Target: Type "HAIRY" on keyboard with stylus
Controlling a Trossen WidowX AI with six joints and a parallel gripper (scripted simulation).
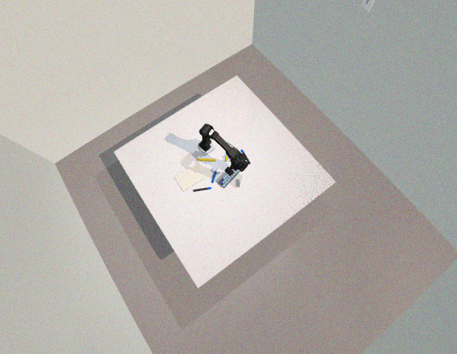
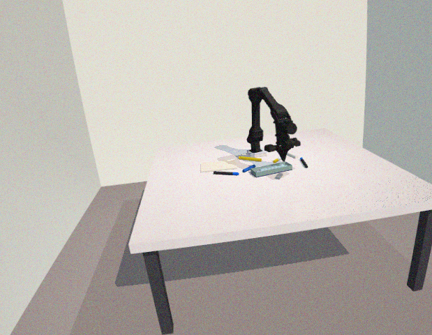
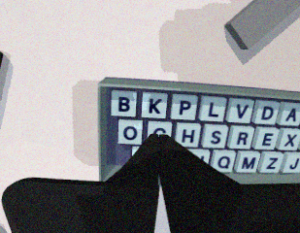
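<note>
The blue stylus lies 130 mm to the right of my gripper tip, 110 mm behind it and 40 mm below it. The rest, counted from my gripper tip: stylus tip (130 mm behind, 100 mm to the right, 40 mm below); then small grey block (80 mm ahead, 70 mm to the right, 40 mm below); then yellow marker (240 mm behind, 100 mm to the right, 40 mm below).
</note>
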